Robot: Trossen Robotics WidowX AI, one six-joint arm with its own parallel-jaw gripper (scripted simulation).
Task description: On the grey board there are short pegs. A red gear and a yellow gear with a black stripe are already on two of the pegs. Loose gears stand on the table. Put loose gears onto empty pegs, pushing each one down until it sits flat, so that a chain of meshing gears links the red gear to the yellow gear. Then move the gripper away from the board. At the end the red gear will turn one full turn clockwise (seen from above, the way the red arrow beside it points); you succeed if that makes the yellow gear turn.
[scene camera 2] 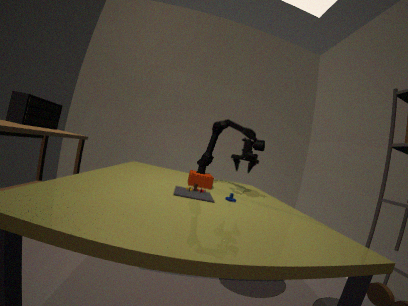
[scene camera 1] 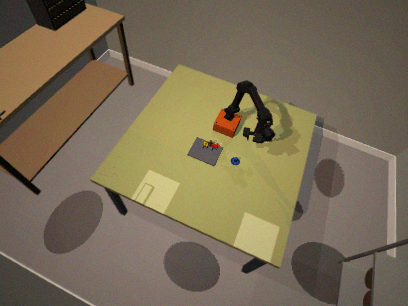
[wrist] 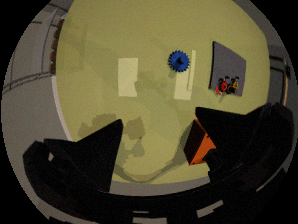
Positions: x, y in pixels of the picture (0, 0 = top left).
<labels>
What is my gripper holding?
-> Nothing.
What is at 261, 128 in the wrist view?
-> My gripper.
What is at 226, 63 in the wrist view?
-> A grey board.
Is my gripper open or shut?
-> Open.
</labels>
